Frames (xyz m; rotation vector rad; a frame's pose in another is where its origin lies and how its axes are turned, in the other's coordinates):
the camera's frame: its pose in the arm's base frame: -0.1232 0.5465 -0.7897 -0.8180 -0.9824 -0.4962
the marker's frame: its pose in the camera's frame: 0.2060 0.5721 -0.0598 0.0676 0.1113 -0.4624
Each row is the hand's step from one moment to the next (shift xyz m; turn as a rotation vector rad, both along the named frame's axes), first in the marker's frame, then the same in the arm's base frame.
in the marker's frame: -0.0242 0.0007 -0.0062 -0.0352 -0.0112 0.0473
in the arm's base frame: -0.0006 0.0050 -0.0245 -0.0414 0.0414 -0.0131
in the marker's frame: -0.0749 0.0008 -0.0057 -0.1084 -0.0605 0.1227
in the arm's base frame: -0.0103 0.0245 -0.0703 -0.1365 0.0959 -0.0516
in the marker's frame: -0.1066 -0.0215 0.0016 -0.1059 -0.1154 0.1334
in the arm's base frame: -0.0384 0.0291 -0.0975 -0.1867 0.0714 -0.0486
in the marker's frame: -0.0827 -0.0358 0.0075 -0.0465 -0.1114 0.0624
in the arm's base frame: -0.0488 0.0162 -0.0744 -0.1338 -0.0005 -0.0239
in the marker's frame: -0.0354 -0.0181 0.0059 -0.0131 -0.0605 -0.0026
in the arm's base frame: -0.0246 0.0073 -0.0309 -0.0506 -0.0315 -0.0171
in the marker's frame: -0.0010 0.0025 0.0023 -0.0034 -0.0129 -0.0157
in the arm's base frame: 0.0006 0.0035 0.0002 -0.0027 -0.0175 -0.0105
